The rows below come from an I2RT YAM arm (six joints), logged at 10 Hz.
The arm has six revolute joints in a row. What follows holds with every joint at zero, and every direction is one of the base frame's. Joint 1 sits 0.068 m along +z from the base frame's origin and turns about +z. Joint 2 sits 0.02 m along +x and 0.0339 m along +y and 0.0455 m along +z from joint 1 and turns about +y. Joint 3 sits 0.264 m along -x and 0.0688 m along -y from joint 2 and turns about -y. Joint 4 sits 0.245 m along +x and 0.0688 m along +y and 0.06 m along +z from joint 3 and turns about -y. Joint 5 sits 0.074 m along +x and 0.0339 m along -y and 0.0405 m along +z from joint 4 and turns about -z. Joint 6 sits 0.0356 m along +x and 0.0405 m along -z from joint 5 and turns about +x. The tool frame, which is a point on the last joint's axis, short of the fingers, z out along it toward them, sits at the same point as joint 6; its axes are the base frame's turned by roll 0, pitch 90 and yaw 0 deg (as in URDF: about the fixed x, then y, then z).
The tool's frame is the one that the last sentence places.
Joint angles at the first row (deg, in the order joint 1, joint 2, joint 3, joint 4, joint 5, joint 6):
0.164 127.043 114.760 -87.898 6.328 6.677
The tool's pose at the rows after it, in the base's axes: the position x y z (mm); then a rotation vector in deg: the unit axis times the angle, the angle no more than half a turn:
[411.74 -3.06 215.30 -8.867 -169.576 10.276]
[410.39 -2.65 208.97 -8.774 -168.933 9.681]
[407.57 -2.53 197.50 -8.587 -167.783 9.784]
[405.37 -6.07 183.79 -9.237 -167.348 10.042]
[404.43 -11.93 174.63 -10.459 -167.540 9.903]
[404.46 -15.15 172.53 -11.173 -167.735 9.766]
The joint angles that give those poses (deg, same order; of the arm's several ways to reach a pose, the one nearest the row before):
0.120 127.043 112.987 -86.235 6.328 6.677
0.142 127.044 111.505 -85.407 5.912 6.655
0.164 127.043 108.793 -83.854 5.956 6.655
-0.317 127.044 105.624 -81.057 6.175 6.677
-1.147 127.044 103.548 -78.674 6.174 6.656
-1.607 127.044 103.089 -77.953 6.131 6.655

